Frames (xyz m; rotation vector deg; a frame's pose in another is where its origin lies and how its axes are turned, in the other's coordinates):
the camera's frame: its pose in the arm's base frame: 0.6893 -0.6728 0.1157 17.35 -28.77 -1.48
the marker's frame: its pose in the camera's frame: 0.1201 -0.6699 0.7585 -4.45 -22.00 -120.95
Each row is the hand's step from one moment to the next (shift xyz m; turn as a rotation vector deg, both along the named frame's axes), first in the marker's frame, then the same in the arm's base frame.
Working: the marker's frame: its pose in the arm's base frame: 0.4656 -1.5364 0.6083 36.42 -20.06 -124.65

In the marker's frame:
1: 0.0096 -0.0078 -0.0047 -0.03 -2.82 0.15
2: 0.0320 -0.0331 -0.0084 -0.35 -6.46 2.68
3: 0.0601 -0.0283 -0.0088 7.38 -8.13 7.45
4: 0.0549 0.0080 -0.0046 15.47 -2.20 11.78
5: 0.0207 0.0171 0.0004 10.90 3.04 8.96
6: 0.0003 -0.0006 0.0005 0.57 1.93 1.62
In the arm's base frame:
1: -0.0075 -0.0028 -0.0105 -1.87 1.78 -1.13
2: -0.0337 -0.0047 -0.0322 -5.43 4.38 -0.55
3: -0.0454 -0.0297 -0.0394 -13.26 -0.46 0.19
4: -0.0216 -0.0481 -0.0179 -16.16 -10.34 3.85
5: -0.0003 -0.0268 0.0013 -8.81 -10.12 5.32
6: -0.0008 0.0002 0.0001 0.04 -1.59 2.03

